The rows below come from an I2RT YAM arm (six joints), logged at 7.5 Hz.
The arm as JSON. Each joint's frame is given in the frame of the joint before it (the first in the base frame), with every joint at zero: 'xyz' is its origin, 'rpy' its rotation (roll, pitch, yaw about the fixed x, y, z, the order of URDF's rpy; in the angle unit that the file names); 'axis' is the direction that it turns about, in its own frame. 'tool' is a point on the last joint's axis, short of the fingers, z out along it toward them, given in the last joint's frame.
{
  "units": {
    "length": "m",
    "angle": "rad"
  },
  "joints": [
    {
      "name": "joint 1",
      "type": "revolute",
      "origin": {
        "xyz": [
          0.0,
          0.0,
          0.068
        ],
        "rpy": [
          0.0,
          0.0,
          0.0
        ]
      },
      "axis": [
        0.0,
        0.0,
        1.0
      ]
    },
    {
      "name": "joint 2",
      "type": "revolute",
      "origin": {
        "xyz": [
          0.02,
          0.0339,
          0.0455
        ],
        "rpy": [
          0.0,
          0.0,
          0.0
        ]
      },
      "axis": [
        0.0,
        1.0,
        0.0
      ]
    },
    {
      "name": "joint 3",
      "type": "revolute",
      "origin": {
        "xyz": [
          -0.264,
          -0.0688,
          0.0
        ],
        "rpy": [
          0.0,
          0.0,
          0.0
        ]
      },
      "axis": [
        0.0,
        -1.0,
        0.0
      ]
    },
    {
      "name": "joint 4",
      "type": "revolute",
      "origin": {
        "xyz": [
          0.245,
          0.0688,
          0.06
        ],
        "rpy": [
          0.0,
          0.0,
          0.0
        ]
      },
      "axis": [
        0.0,
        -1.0,
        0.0
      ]
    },
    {
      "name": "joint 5",
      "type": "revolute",
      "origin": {
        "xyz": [
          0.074,
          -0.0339,
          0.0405
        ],
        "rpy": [
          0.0,
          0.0,
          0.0
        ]
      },
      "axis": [
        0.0,
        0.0,
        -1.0
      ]
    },
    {
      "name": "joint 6",
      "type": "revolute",
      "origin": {
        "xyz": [
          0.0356,
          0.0,
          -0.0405
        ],
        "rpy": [
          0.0,
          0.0,
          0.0
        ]
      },
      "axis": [
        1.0,
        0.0,
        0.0
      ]
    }
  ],
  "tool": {
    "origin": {
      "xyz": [
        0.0,
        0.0,
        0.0
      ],
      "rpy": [
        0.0,
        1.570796,
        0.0
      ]
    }
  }
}
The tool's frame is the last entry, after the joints.
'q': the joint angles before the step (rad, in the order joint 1, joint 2, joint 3, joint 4, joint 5, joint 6). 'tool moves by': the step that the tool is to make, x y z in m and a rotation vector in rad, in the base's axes. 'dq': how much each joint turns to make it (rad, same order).
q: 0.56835, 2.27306, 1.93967, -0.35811, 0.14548, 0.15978
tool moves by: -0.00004, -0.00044, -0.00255, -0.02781, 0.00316, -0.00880
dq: 0.00076, 0.00488, 0.00307, -0.01418, 0.02131, -0.01060
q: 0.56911, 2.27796, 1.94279, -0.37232, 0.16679, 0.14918
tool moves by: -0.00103, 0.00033, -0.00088, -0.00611, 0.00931, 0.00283
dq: 0.00153, 0.00036, 0.00072, -0.01134, -0.00091, -0.00096
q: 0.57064, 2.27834, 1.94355, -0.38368, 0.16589, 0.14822
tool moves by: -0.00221, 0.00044, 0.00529, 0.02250, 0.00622, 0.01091
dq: 0.00153, -0.01170, 0.00001, -0.00643, -0.02171, 0.01079
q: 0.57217, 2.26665, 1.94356, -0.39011, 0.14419, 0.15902
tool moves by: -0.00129, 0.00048, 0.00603, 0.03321, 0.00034, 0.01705
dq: 0.00000, -0.01136, -0.00002, 0.00502, -0.03120, 0.01044
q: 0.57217, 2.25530, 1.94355, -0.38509, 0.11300, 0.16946
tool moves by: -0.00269, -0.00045, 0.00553, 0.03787, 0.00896, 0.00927
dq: -0.00001, -0.01684, -0.00927, 0.00321, -0.03054, 0.02245
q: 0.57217, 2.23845, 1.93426, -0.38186, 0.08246, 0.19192
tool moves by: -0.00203, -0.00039, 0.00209, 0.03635, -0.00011, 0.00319
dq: 0.00001, -0.01480, -0.02206, 0.02547, -0.02159, 0.02184
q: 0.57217, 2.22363, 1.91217, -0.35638, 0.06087, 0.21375
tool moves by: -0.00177, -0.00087, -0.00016, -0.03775, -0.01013, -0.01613
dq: 0.00307, -0.00545, -0.00620, -0.00985, 0.03820, -0.01717
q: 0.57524, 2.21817, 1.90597, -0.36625, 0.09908, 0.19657
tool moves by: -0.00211, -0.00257, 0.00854, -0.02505, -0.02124, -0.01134
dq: 0.00005, -0.01803, 0.00221, -0.01395, 0.02925, -0.01842
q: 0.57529, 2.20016, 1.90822, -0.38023, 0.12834, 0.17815
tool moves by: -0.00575, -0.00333, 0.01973, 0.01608, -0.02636, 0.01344
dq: -0.00005, -0.04215, 0.00002, -0.01020, -0.01017, -0.00897
